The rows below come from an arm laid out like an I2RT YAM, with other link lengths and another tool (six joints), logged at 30 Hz.
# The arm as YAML. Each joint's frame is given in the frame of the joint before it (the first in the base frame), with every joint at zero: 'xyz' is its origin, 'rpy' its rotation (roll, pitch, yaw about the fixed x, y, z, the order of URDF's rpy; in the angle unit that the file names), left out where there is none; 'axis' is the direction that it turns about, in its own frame. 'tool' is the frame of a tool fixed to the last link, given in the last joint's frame.
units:
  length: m
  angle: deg
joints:
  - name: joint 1
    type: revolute
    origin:
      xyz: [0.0, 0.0, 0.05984]
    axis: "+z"
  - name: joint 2
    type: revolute
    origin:
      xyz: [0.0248, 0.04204, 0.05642]
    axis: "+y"
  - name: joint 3
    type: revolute
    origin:
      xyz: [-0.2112, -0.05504, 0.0]
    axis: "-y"
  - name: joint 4
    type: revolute
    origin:
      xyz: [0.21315, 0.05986, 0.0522]
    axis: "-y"
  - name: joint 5
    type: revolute
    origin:
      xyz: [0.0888, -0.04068, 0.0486]
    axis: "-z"
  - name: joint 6
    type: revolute
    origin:
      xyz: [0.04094, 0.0, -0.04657]
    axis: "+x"
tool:
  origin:
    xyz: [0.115, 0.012, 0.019]
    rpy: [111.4, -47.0, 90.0]
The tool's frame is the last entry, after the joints.
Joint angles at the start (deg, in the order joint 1, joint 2, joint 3, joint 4, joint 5, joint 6): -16.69 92.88 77.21 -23.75 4.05 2.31
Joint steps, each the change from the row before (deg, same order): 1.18 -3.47 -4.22 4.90 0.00 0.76; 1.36 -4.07 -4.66 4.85 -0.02 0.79; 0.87 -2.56 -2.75 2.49 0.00 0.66; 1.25 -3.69 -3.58 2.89 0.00 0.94; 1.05 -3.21 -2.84 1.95 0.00 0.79; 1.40 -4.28 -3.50 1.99 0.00 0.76; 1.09 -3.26 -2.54 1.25 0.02 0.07; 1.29 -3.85 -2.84 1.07 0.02 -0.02; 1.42 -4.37 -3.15 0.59 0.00 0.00
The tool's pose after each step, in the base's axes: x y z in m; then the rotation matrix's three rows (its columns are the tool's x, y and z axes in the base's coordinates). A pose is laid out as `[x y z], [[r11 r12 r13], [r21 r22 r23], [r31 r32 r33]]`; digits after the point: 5 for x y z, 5 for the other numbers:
[0.43955 -0.11565 0.19340], [[0.63354 0.38184 0.67293], [0.48863 -0.87180 0.03466], [0.59989 0.30686 -0.73890]]
[0.43589 -0.10382 0.20673], [[0.57825 0.37153 0.72635], [0.50358 -0.86300 0.04053], [0.64190 0.34233 -0.68613]]
[0.43226 -0.09621 0.21411], [[0.54591 0.36493 0.75420], [0.50891 -0.85951 0.04752], [0.66558 0.35788 -0.65492]]
[0.42587 -0.08530 0.22448], [[0.50085 0.35689 0.78853], [0.51472 -0.85524 0.06014], [0.69585 0.37575 -0.61204]]
[0.41933 -0.07621 0.23287], [[0.46383 0.35119 0.81334], [0.51798 -0.85230 0.07262], [0.71872 0.38762 -0.57724]]
[0.40964 -0.06428 0.24295], [[0.41664 0.34771 0.83994], [0.52416 -0.84679 0.09054], [0.74274 0.40254 -0.53507]]
[0.40179 -0.05521 0.24979], [[0.38136 0.34908 0.85598], [0.53475 -0.83862 0.10376], [0.75406 0.41817 -0.50649]]
[0.39199 -0.04482 0.25670], [[0.34207 0.35235 0.87112], [0.54690 -0.82850 0.12036], [0.76413 0.43524 -0.47610]]
[0.38018 -0.03380 0.26153], [[0.30426 0.35887 0.88240], [0.55765 -0.81811 0.14044], [0.77230 0.44934 -0.44904]]

